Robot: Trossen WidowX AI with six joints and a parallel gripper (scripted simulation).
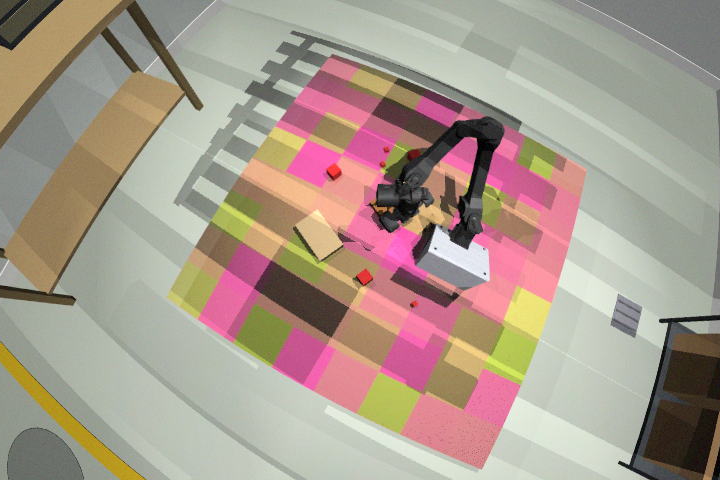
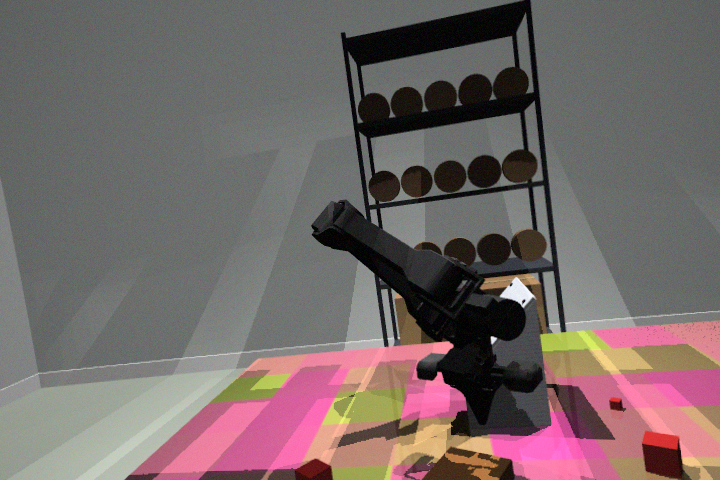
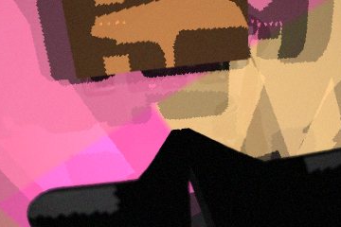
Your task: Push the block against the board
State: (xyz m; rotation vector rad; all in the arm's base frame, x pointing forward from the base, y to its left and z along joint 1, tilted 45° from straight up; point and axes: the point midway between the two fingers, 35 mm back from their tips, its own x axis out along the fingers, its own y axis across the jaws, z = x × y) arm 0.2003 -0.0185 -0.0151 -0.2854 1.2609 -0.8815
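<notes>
The square block lies 7 cm ahead of my gripper tip, 5 cm below it and 3 cm to the right of it. Round my gripper tip: tan board 23 cm ahead, 19 cm to the left, 5 cm below.
</notes>
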